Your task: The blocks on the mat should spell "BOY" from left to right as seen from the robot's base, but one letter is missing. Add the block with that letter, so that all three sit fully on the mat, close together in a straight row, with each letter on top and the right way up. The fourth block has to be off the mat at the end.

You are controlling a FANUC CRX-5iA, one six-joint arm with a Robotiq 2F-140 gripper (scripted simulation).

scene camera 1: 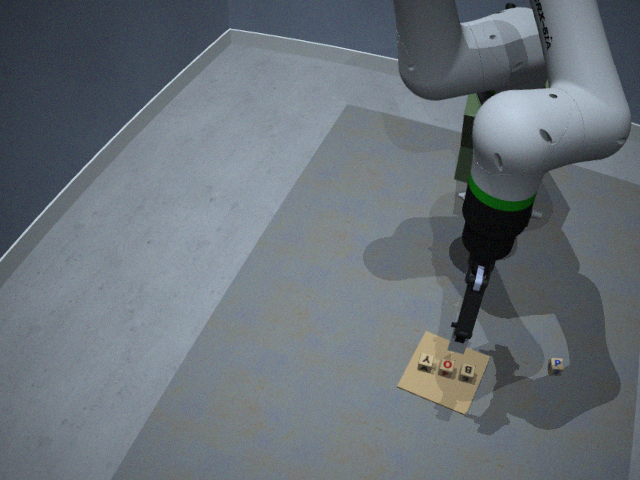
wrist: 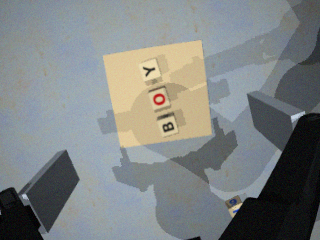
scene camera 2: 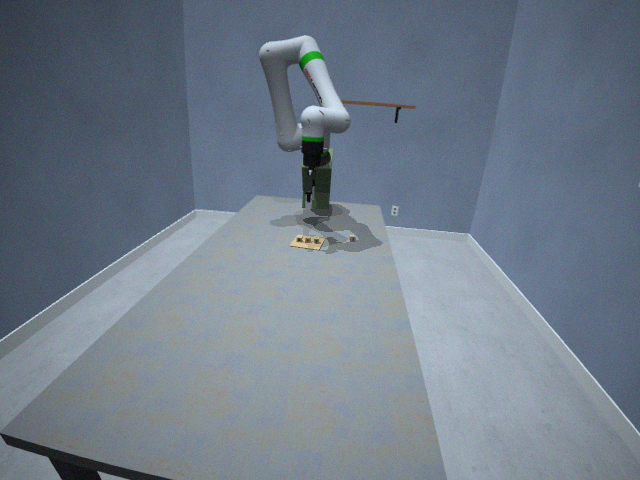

I see my gripper (scene camera 1: 464, 314) and a tan mat (scene camera 1: 456, 395).
The tan mat is seen too in the wrist view (wrist: 182, 67). My gripper is seen too in the wrist view (wrist: 158, 139).
